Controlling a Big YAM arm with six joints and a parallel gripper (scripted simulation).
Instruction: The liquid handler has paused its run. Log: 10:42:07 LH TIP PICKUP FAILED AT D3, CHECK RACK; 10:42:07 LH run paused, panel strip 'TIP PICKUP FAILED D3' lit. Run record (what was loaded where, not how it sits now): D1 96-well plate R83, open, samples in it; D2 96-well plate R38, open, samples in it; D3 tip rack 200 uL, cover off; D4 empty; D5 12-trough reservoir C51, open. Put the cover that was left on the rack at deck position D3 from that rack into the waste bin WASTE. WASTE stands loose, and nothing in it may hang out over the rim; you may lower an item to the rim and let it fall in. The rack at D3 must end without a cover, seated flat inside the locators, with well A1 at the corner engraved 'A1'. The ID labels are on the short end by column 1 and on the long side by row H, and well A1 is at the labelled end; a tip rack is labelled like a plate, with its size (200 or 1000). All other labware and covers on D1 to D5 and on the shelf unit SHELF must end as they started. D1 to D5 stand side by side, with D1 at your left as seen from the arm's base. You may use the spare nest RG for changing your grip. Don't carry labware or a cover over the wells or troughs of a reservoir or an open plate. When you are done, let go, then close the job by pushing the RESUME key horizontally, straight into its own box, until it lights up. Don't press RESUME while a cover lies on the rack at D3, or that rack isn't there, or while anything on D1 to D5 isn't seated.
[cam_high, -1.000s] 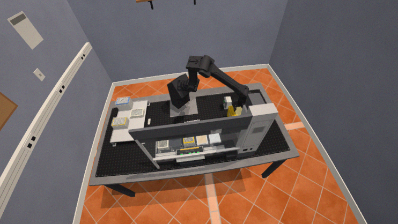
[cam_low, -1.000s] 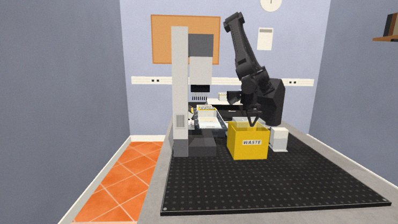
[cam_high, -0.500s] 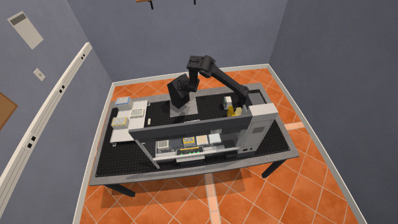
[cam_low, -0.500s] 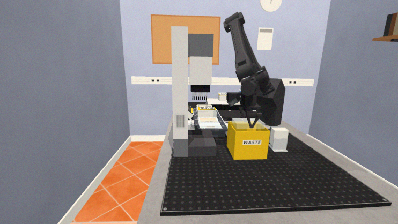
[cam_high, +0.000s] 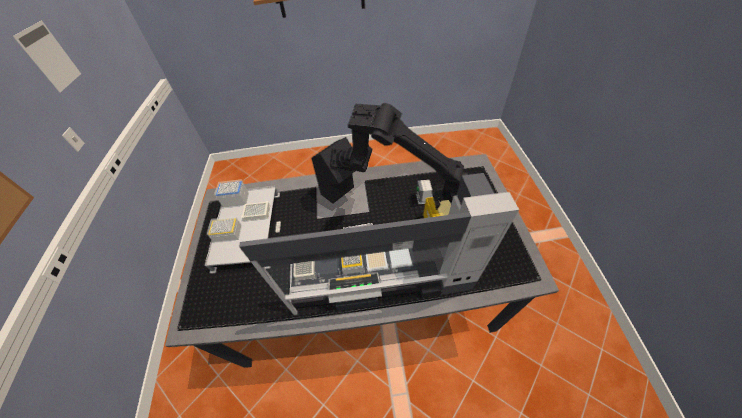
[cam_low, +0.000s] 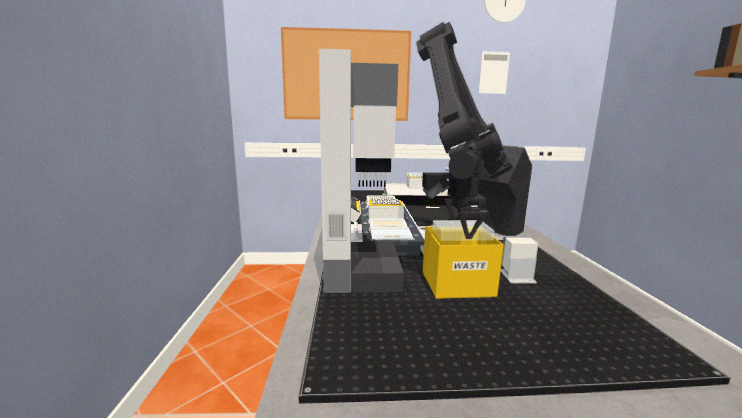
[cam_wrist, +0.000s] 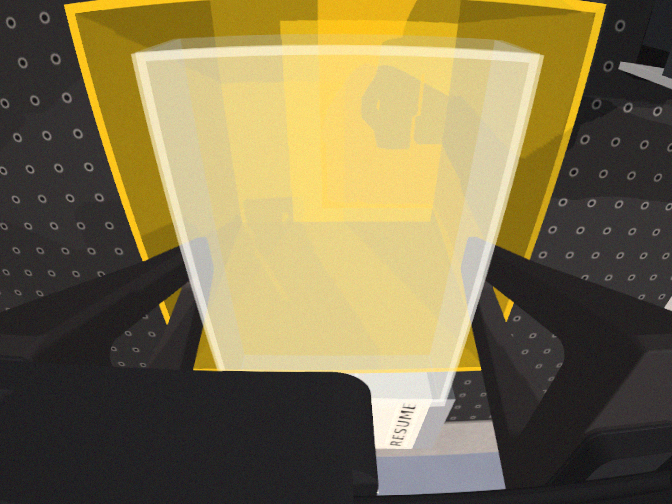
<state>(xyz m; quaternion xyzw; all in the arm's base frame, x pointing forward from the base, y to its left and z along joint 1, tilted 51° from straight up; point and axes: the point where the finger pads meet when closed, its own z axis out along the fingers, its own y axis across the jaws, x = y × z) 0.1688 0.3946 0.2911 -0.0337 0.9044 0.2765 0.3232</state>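
Right now the clear cover is right at my hand. Round my hand: clear plate: 210 mm ahead, 190 mm to the right, 90 mm below; then yellow waste bin: 110 mm below; then white resume box: 160 mm behind, 110 mm to the right, 80 mm below.
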